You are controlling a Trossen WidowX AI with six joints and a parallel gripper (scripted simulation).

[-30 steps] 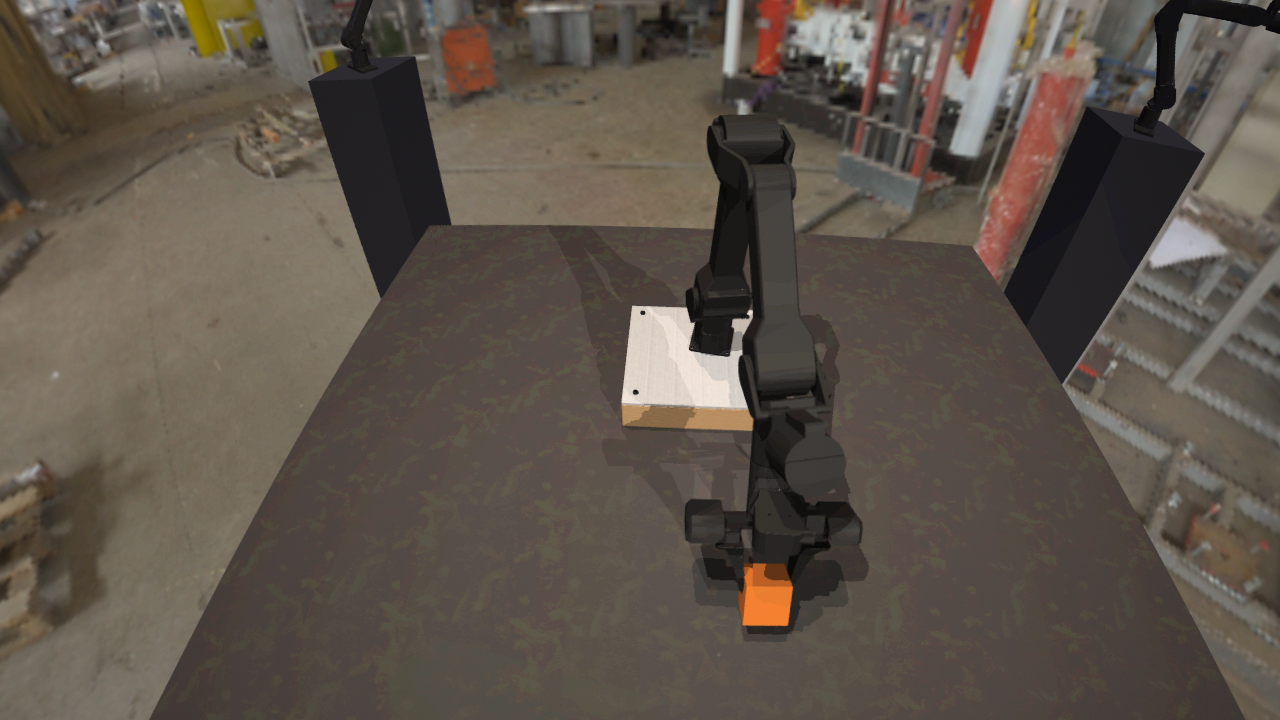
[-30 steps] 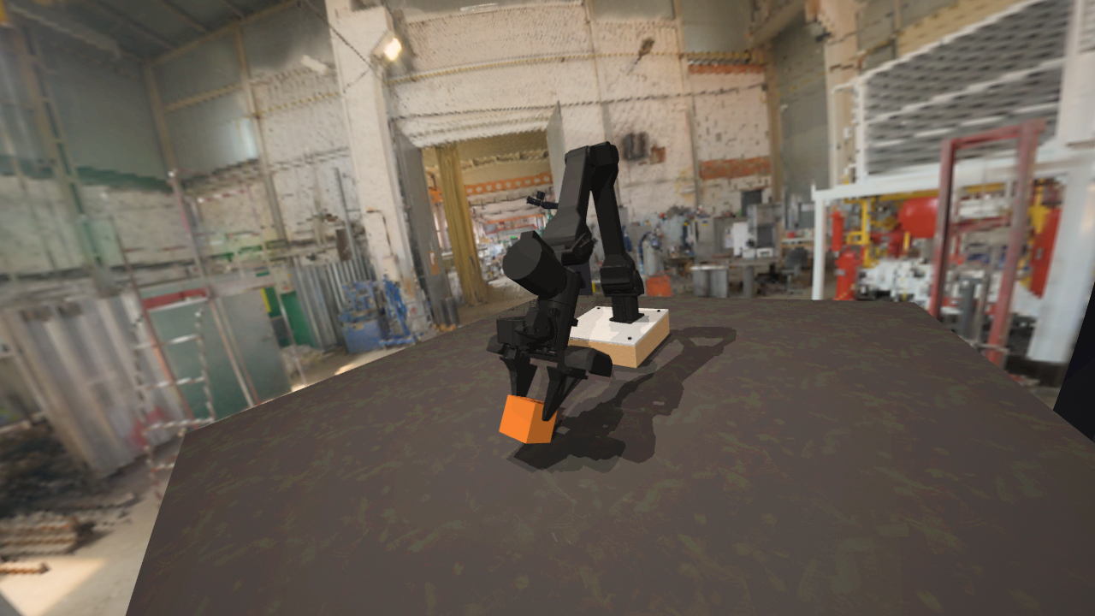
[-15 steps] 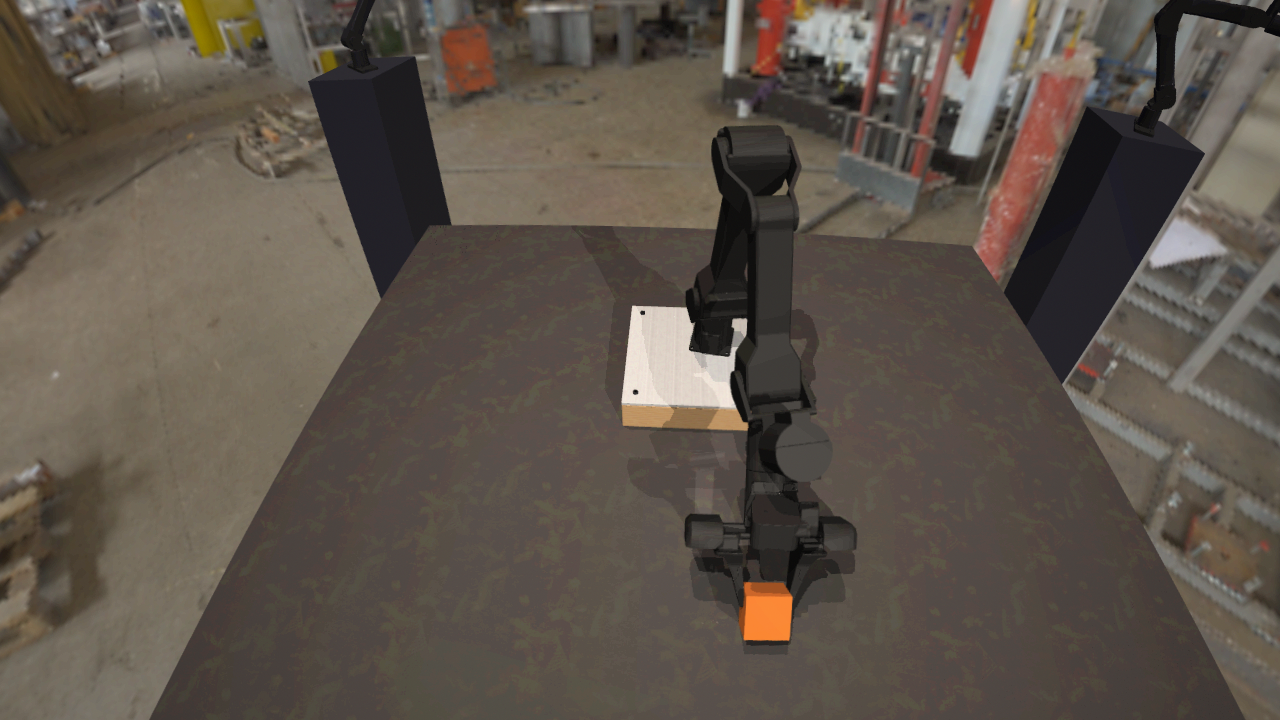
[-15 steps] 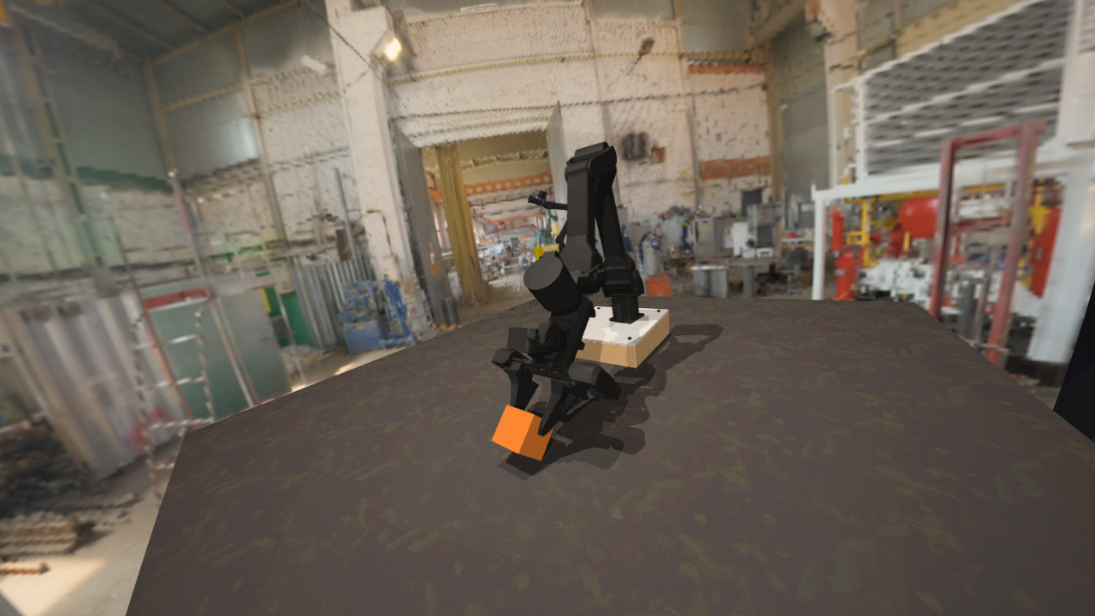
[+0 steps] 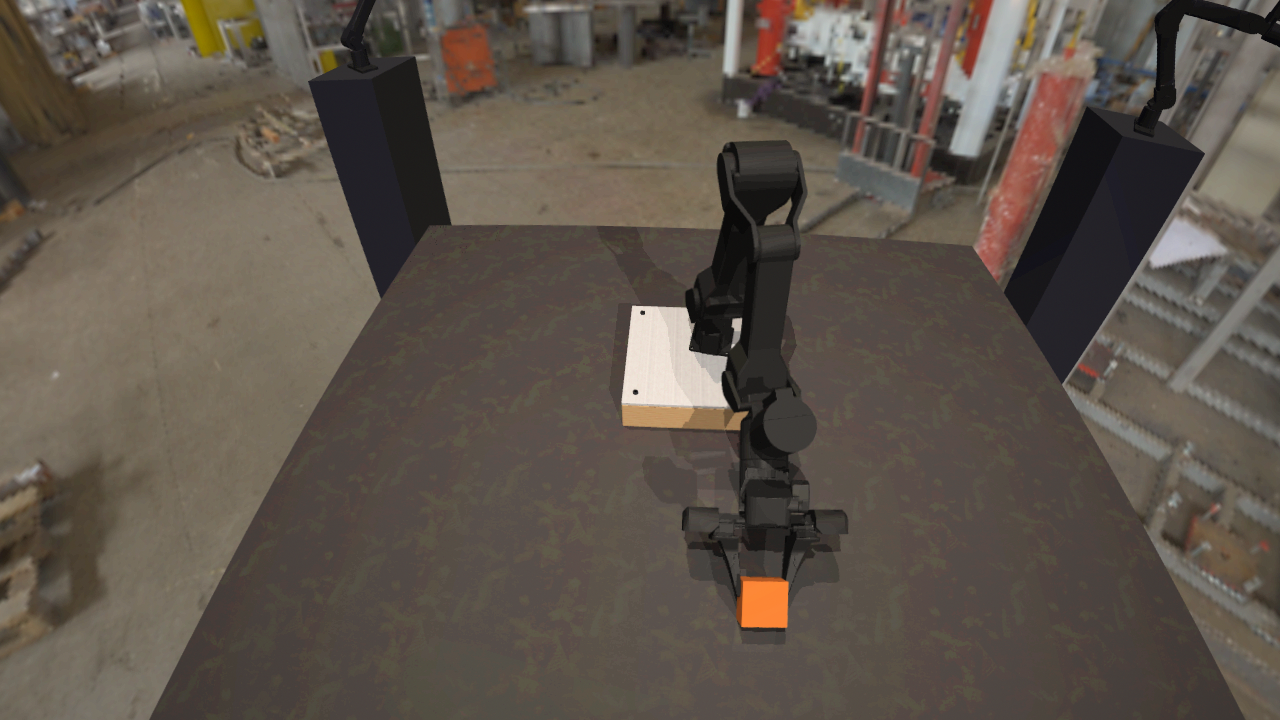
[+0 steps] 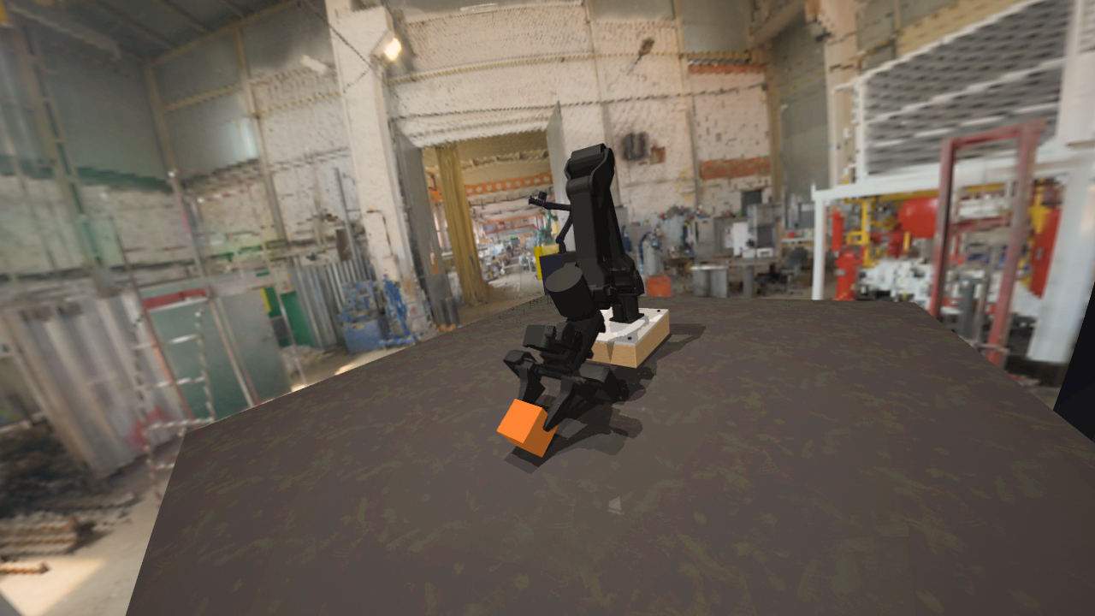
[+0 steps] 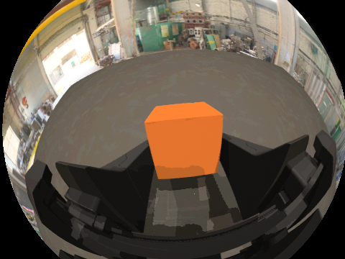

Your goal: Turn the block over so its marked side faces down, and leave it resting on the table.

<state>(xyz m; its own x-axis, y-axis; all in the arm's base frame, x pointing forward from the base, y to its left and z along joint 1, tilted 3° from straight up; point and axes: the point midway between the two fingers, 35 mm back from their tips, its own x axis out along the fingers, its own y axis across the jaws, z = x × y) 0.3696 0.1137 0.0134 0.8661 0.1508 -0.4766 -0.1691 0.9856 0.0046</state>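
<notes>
The block lies 1 cm below my gripper tip.
</notes>
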